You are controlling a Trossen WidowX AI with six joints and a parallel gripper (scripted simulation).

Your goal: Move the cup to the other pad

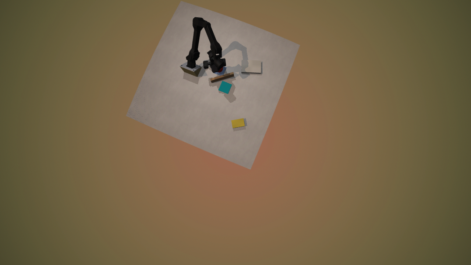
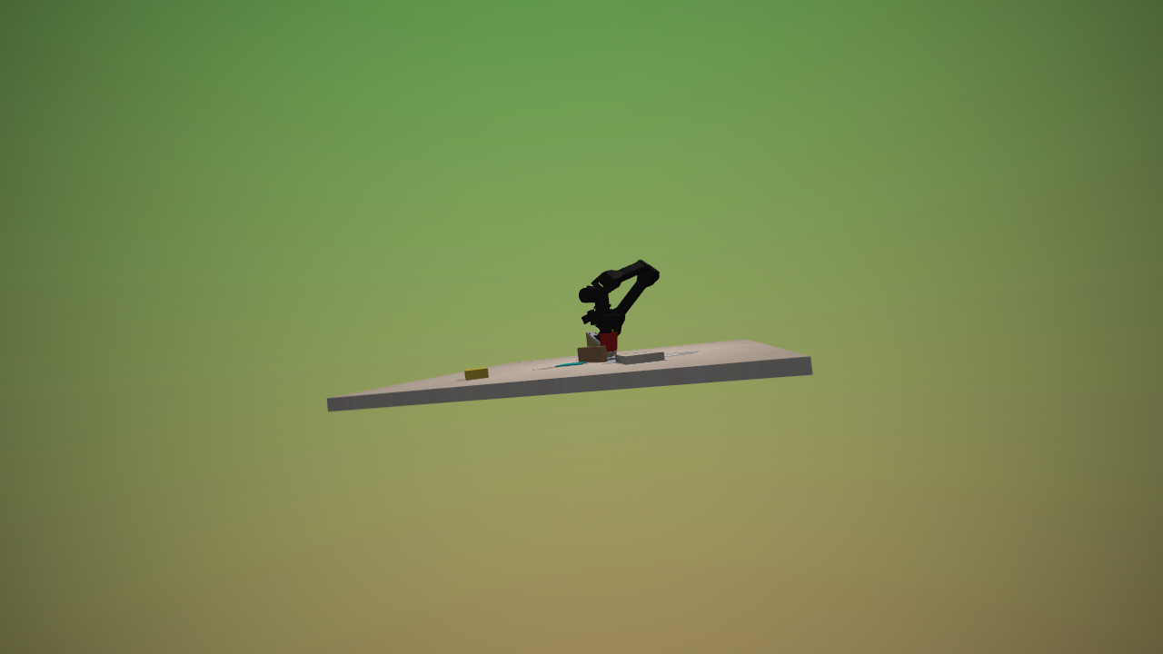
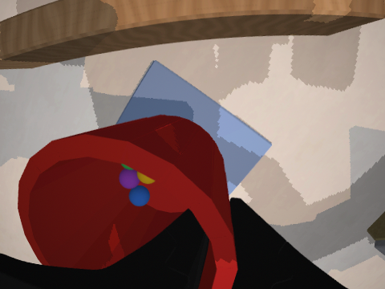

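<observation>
Right now the teal pad is 140 mm ahead of my gripper tip, 100 mm to the right of it and 80 mm below it. The rest, counted from my gripper tip: wooden bar: 80 mm ahead, 50 mm below, 40 mm to the right; then red cup: 30 mm ahead, 20 mm to the left; then light blue pad: 80 mm below, 20 mm to the left, 20 mm ahead.
</observation>
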